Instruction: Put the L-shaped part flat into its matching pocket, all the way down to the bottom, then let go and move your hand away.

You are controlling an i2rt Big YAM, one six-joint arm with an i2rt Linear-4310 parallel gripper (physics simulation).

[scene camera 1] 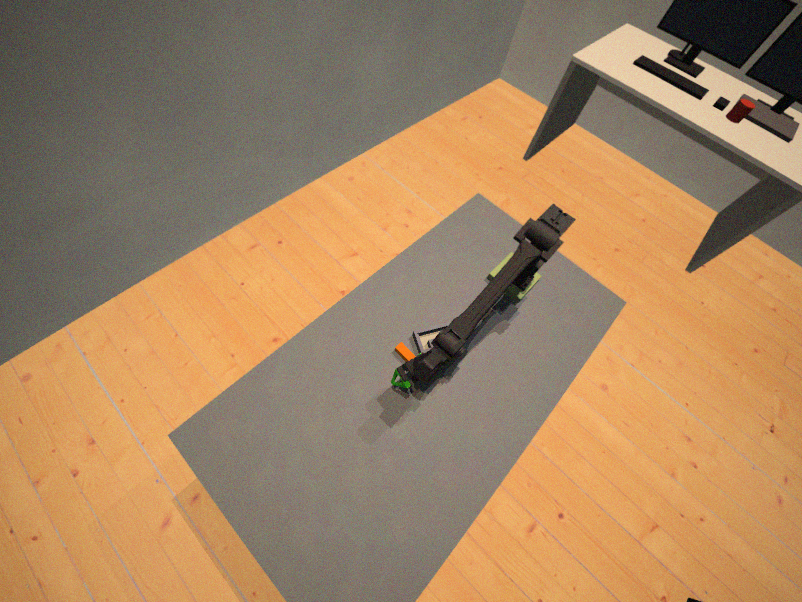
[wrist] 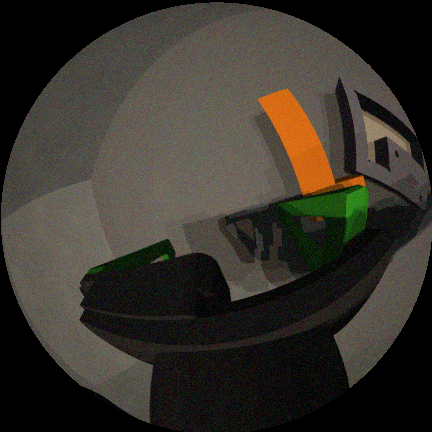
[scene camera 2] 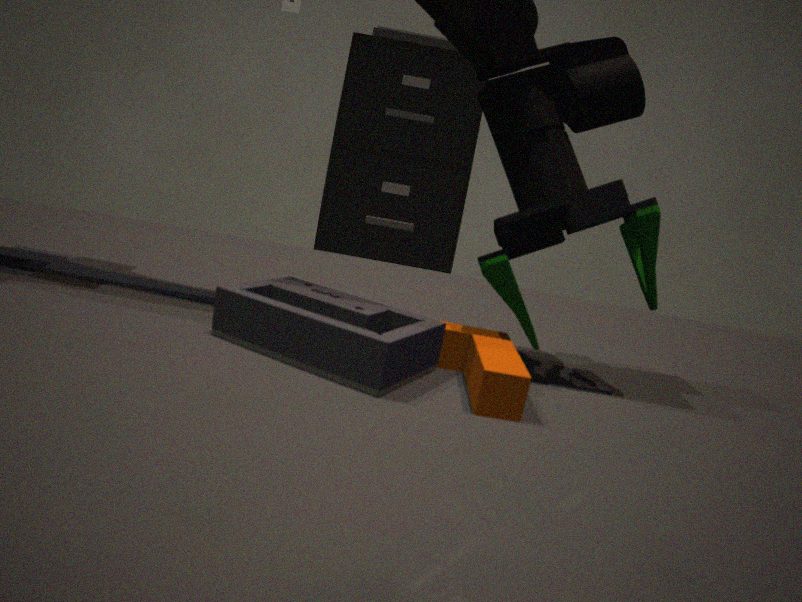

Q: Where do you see a dark grey pocket block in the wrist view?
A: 372, 147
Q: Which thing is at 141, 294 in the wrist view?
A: My gripper.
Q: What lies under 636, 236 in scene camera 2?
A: My gripper.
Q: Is my gripper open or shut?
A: Open.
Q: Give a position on a dark grey pocket block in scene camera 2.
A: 371, 347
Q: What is my gripper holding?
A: Nothing.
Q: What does the orange L-shaped part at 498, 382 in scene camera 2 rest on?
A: The table.
